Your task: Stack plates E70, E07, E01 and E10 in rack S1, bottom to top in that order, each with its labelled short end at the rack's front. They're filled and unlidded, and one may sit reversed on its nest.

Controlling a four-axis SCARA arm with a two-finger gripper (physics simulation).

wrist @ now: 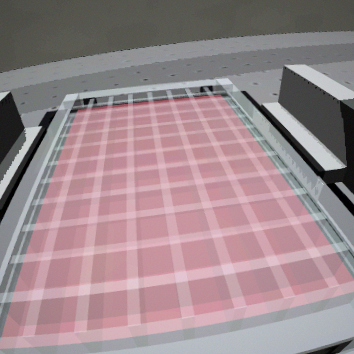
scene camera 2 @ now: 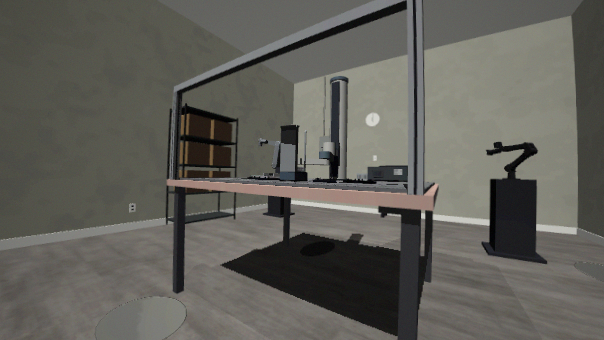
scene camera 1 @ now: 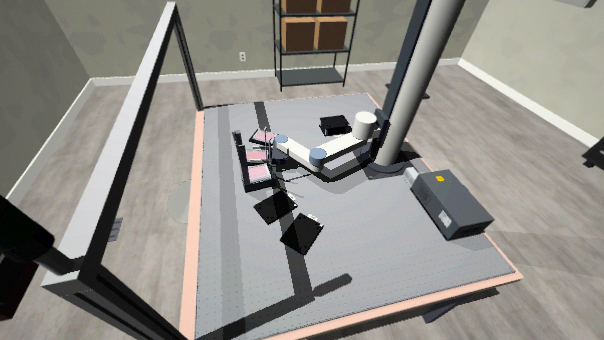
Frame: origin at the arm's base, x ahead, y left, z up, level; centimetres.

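Where they show: gripper, between the fingertips: (wrist: 152, 100) (scene camera 2: 268, 174) (scene camera 1: 251, 153); arm's base, origin of its link: (scene camera 1: 381, 159).
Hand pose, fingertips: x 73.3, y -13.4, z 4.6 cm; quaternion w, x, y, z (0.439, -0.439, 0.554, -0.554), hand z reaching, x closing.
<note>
Each offset is from my fingertips to the top centre of the thing. "spot": to the spot under its first point.
The gripper (scene camera 1: 265, 156) (wrist: 167, 145) is low over the bench, its two fingers along the long sides of a clear, pink-filled, unlidded plate {dz -0.7, dx -2.3, dy +0.6 cm} (wrist: 170, 225). They appear shut on it; its black nest shows past its edges. In scene camera 1 this seems to be the middle pink plate (scene camera 1: 256, 156). A pink plate {dz -0.7, dx -9.6, dy -15.8 cm} (scene camera 1: 263, 136) lies beyond it, partly behind the arm. Another pink plate {dz +4.9, dx -0.5, dy +18.7 cm} (scene camera 1: 259, 173) is at the near end, at a dark tall rack {dz +27.2, dx -1.1, dy +18.6 cm} (scene camera 1: 244, 167) (scene camera 2: 289, 135). Plate codes and the rack's name cannot be read.
Two flat black holders with white tags {spot: dz -2.1, dx -6.9, dy +36.7 cm} (scene camera 1: 275, 207) {spot: dz -2.1, dx -15.7, dy +53.4 cm} (scene camera 1: 302, 235) lie in front of the rack. A raised black unit {dz +3.7, dx -54.3, dy -18.0 cm} (scene camera 1: 334, 125) is near the column (scene camera 1: 417, 80) (scene camera 2: 343, 125). A grey box {spot: dz +8.2, dx -81.0, dy +56.9 cm} (scene camera 1: 450, 202) (scene camera 2: 389, 173) stands at the right. A frame (scene camera 1: 131, 120) (scene camera 2: 413, 100) spans the left side.
</note>
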